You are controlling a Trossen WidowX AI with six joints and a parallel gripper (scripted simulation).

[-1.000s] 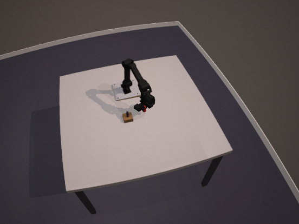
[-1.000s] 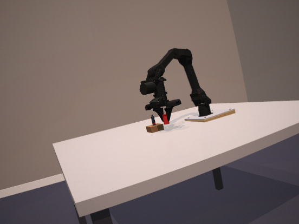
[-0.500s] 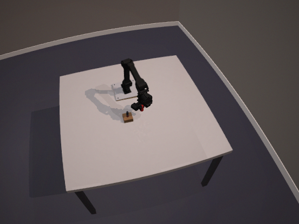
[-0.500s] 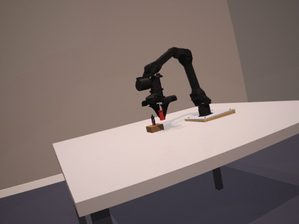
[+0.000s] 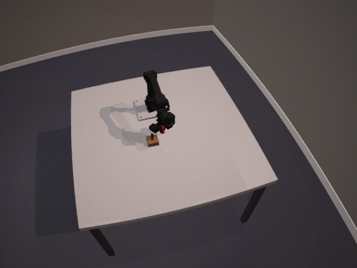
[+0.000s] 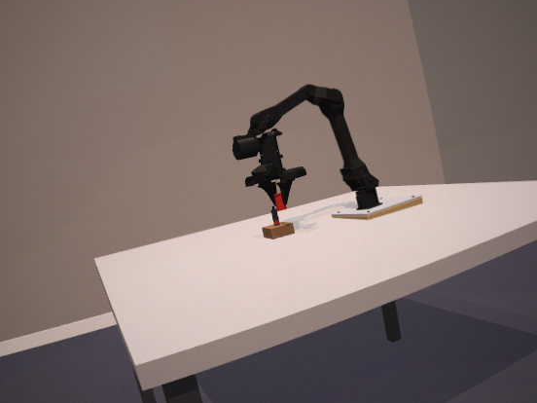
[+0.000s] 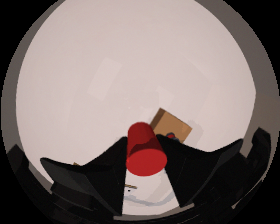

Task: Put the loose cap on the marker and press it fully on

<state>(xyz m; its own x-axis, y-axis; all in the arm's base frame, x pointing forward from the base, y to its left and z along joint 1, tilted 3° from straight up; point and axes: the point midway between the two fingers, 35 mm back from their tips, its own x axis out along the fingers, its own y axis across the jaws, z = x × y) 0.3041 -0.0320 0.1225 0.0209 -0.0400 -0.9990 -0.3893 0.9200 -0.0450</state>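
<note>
My gripper tip is 10 mm past the holder block, 70 mm to the left of it and 80 mm above it. The rest, counted from my gripper tip: red cap: 10 mm above.
</note>
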